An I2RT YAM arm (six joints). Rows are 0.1 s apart.
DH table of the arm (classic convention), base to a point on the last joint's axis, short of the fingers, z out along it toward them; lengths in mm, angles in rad. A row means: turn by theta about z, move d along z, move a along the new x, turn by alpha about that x. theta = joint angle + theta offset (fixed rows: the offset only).
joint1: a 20, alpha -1.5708, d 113.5, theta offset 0
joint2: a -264, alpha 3.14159, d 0, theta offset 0
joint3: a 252.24, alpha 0, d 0, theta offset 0.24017
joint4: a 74, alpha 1.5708, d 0, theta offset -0.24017
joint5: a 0, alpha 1.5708, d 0, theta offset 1.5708
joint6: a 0, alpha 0, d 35.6, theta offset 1.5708
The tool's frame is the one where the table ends.
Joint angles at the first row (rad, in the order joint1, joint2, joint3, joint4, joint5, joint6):
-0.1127 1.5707 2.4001 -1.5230 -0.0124 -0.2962
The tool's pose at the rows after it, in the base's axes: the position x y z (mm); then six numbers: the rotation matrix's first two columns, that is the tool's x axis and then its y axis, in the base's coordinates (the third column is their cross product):
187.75 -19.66 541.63 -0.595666 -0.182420 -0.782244 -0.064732 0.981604 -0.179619
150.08 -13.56 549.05 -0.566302 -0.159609 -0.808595 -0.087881 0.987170 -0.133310
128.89 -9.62 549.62 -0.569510 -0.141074 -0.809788 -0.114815 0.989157 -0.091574
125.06 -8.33 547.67 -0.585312 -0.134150 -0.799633 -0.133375 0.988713 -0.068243
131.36 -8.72 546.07 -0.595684 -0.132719 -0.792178 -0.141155 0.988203 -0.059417
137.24 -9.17 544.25 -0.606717 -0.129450 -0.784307 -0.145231 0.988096 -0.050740
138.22 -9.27 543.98 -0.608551 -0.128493 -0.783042 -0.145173 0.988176 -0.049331
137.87 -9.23 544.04 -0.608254 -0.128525 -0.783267 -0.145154 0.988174 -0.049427
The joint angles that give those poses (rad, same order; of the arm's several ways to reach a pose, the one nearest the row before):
-0.1104 1.4883 2.4000 -1.5513 -0.0322 -0.2497
-0.1104 1.4090 2.4015 -1.6054 -0.0860 -0.2237
-0.1104 1.3693 2.4050 -1.6600 -0.1306 -0.2062
-0.1104 1.3647 2.4050 -1.6886 -0.1550 -0.2016
-0.1104 1.3792 2.4046 -1.6886 -0.1638 -0.2016
-0.1104 1.3918 2.4020 -1.6882 -0.1696 -0.1997
-0.1105 1.3941 2.4020 -1.6882 -0.1700 -0.1990
-0.1105 1.3934 2.4020 -1.6886 -0.1700 -0.1989

